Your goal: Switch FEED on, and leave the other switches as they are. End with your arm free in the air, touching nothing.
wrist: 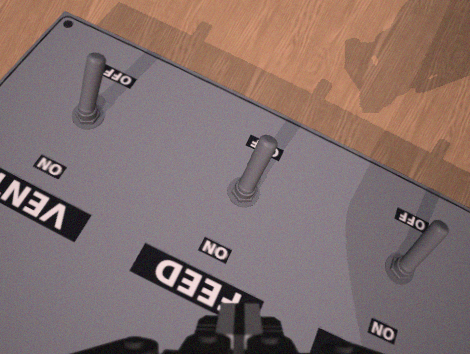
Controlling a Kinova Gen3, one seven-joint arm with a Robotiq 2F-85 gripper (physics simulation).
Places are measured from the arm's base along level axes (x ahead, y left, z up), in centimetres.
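Pixels of known places: gripper, fingertip midpoint: point(239, 329).
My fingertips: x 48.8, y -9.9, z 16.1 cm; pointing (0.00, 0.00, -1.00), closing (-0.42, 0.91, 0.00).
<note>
For each thing: its middle in the pictures, then the offset to it from my fingertips. "spot": a spot on its surface instead. Level surfaces: height alone.
- FEED switch, surface spot: point(256, 167) spot: dz -12.6, dx -5.9, dy -1.8 cm
- label, surface spot: point(215, 249) spot: dz -12.9, dx -0.1, dy -1.9 cm
- VENT switch, body centre: point(91, 86) dz -13.3, dx -5.9, dy -13.9 cm
- wooden table, its level: dz -24.8 cm
The FEED switch point(256, 167) is a grey lever in the middle of the wrist view. It leans toward its OFF label, which its tip partly covers. Its ON label point(215, 249) lies on the other side of its base, with the FEED name plate point(187, 276) beyond. My gripper point(239, 329) is shut and empty at the bottom of the view. Its fingertips overlap the end of the FEED plate in the picture and stand apart from the lever. How high they are above the panel is hard to tell.
The VENT switch point(92, 87) at upper left and another switch point(421, 249) at right, its name plate mostly out of view, both lean toward OFF. The grey panel point(165, 125) ends at a slanting edge, with the wooden table point(280, 35) beyond.
</note>
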